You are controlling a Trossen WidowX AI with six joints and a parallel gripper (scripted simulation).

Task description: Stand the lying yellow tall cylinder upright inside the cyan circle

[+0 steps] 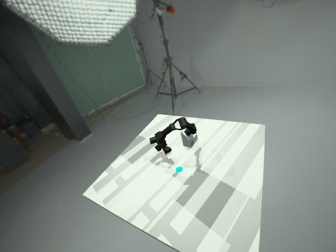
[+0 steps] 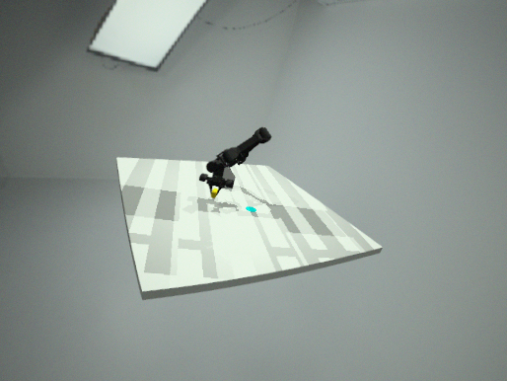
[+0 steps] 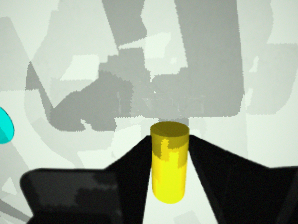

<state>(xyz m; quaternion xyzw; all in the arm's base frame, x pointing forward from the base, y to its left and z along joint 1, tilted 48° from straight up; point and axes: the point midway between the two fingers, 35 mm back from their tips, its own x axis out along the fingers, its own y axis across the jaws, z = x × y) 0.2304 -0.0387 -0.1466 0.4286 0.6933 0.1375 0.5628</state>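
Now: gripper tip 20 cm to the right of the cyan circle, 10 cm short of it and 4 cm above it. Round my gripper tip: yellow cylinder 2 cm behind, 1 cm to the left.
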